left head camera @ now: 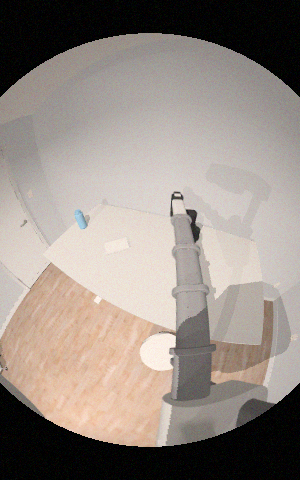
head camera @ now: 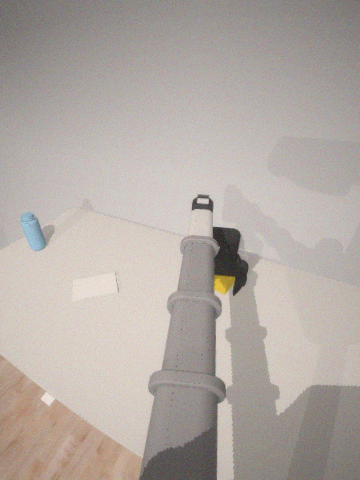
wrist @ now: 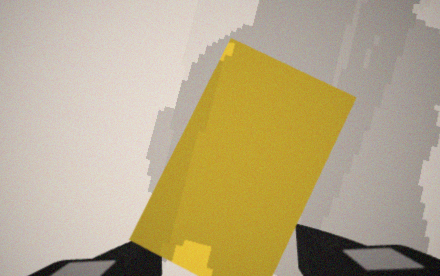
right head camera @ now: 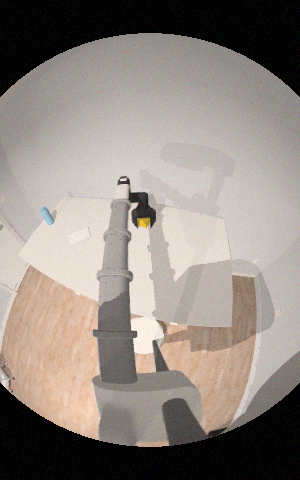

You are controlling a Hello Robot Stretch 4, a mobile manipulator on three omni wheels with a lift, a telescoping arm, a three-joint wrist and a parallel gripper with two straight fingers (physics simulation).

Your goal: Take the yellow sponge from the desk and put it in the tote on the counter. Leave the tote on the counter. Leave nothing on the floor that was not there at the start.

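Frame: origin at the robot's base, x ahead, y left, z up, level; metres.
Seen in the pictures: gripper, fingertip midpoint: (head camera: 221, 292) (wrist: 228, 248) (right head camera: 143, 226); robot's base, origin of the base link: (left head camera: 160, 350) (right head camera: 143, 333).
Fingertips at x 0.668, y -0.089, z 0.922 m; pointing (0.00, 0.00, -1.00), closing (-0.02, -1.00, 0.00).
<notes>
Offsets run from my fingertips to a thing's middle. Level surfaces: height alone.
The yellow sponge {0.049 m ahead, 0.010 m right, 0.023 m up} (head camera: 223, 283) (right head camera: 144, 221) (wrist: 250, 150) is on the pale desk {0.000 m up} (head camera: 135, 340) (left head camera: 150, 280) (right head camera: 195, 235), at the gripper under the arm's far end. My gripper (right head camera: 144, 226) (wrist: 228, 248) is open, its fingers low at the sponge's near end. In the wrist view the sponge is turned at an angle to the fingers; its near left corner hides the left fingertip, and the right fingertip is beside its right edge. The arm partly covers the sponge in the head view. The tote and the counter do not show.
A blue bottle {0.156 m ahead, 0.798 m left, 0.083 m up} (head camera: 33, 232) (left head camera: 80, 219) (right head camera: 47, 215) and a flat white block {0.037 m back, 0.442 m left, 0.005 m up} (head camera: 95, 286) (left head camera: 117, 245) (right head camera: 79, 235) are on the desk's left part. A wall rises behind the desk. A round white seat (left head camera: 158, 352) (right head camera: 147, 335) stands at its front edge.
</notes>
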